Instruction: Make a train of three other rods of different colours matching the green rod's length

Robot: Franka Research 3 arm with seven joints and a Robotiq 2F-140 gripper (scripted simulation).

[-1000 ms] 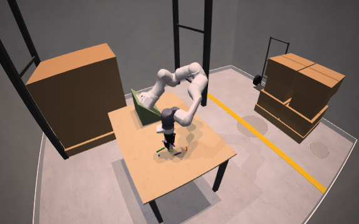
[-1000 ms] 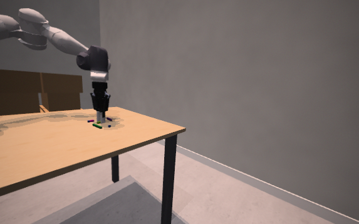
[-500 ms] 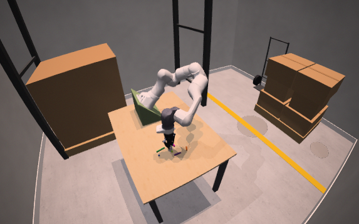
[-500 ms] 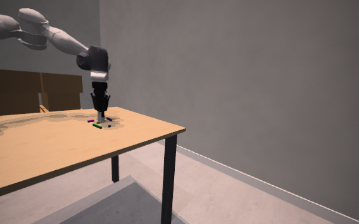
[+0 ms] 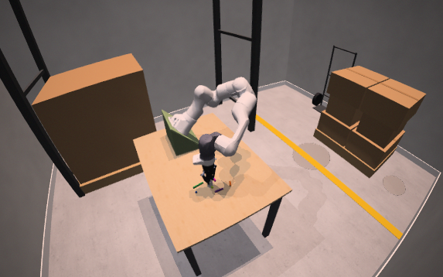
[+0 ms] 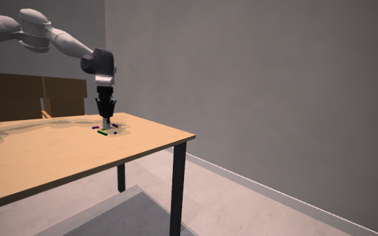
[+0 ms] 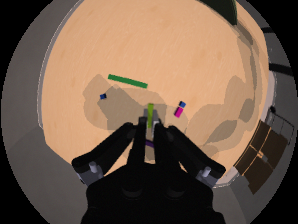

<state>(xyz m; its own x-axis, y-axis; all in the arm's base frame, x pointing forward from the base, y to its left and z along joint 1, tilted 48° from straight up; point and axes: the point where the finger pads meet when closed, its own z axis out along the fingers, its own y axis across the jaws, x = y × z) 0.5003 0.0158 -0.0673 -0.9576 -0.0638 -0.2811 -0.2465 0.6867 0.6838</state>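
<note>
Right now the magenta rod is 3 cm behind my hand, 5 cm to the left of it and 3 cm below it. Also, from my hand: lime rod: 3 cm below; then purple rod: 6 cm ahead, 3 cm to the left, 3 cm below; then green rod: 5 cm behind, 6 cm to the right, 3 cm below.
</note>
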